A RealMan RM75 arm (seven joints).
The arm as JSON. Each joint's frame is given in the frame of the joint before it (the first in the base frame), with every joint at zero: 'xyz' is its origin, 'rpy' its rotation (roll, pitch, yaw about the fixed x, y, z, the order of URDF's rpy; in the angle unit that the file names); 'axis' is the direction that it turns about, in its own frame. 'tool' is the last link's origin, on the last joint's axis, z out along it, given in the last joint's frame.
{
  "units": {
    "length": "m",
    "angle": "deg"
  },
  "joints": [
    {
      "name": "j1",
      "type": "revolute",
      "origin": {
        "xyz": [
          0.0,
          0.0,
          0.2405
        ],
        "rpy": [
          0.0,
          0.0,
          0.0
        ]
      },
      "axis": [
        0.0,
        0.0,
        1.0
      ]
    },
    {
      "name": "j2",
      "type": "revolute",
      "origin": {
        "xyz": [
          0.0,
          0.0,
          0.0
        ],
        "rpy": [
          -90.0,
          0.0,
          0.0
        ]
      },
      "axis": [
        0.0,
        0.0,
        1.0
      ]
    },
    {
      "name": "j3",
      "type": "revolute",
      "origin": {
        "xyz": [
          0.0,
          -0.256,
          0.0
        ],
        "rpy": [
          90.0,
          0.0,
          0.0
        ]
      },
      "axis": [
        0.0,
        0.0,
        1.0
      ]
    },
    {
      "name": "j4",
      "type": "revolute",
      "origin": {
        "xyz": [
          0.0,
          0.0,
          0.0
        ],
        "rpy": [
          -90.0,
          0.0,
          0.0
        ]
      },
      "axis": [
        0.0,
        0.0,
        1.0
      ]
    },
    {
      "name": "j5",
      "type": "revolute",
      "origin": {
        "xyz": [
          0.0,
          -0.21,
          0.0
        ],
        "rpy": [
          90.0,
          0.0,
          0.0
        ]
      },
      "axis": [
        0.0,
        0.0,
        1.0
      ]
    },
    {
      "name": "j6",
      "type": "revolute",
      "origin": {
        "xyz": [
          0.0,
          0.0,
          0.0
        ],
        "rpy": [
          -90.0,
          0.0,
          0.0
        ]
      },
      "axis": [
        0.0,
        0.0,
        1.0
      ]
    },
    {
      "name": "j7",
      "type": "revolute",
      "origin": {
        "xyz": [
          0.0,
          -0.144,
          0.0
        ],
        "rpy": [
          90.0,
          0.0,
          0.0
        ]
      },
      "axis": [
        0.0,
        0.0,
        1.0
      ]
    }
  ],
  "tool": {
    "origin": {
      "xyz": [
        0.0,
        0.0,
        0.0
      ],
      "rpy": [
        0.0,
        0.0,
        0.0
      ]
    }
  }
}
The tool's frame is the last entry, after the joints.
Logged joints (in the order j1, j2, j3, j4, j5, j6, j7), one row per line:
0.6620 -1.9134 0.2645 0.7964 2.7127 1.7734 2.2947
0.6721 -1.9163 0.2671 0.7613 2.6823 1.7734 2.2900
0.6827 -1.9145 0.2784 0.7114 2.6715 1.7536 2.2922
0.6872 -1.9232 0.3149 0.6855 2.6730 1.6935 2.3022
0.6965 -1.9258 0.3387 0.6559 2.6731 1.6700 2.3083
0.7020 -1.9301 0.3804 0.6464 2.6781 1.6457 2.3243
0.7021 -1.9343 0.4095 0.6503 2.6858 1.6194 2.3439
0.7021 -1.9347 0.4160 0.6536 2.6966 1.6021 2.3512
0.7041 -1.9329 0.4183 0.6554 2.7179 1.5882 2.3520
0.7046 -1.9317 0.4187 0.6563 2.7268 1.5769 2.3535
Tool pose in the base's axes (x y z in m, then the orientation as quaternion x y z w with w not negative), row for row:
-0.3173 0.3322 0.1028 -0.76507 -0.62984 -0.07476 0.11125
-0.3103 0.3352 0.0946 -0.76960 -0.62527 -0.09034 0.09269
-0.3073 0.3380 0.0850 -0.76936 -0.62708 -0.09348 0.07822
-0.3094 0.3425 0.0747 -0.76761 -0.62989 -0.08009 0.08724
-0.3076 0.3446 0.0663 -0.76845 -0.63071 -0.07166 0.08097
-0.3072 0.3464 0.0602 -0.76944 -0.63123 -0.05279 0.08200
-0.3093 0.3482 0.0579 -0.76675 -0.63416 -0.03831 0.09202
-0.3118 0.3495 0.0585 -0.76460 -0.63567 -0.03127 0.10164
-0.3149 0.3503 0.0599 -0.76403 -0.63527 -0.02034 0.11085
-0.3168 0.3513 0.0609 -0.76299 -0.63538 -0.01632 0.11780
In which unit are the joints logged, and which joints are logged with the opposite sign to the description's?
The joints are logged in radians. Opposite sign: j1, j7.
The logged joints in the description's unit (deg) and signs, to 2 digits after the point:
-37.93 -109.63 15.15 45.63 155.43 101.61 -131.48
-38.51 -109.80 15.30 43.62 153.68 101.61 -131.21
-39.12 -109.69 15.95 40.76 153.07 100.47 -131.33
-39.37 -110.19 18.04 39.28 153.15 97.03 -131.91
-39.91 -110.34 19.41 37.58 153.16 95.68 -132.26
-40.22 -110.59 21.80 37.04 153.44 94.29 -133.17
-40.23 -110.83 23.46 37.26 153.89 92.78 -134.30
-40.23 -110.85 23.84 37.45 154.50 91.79 -134.71
-40.34 -110.75 23.97 37.55 155.72 91.00 -134.76
-40.37 -110.68 23.99 37.60 156.23 90.35 -134.85

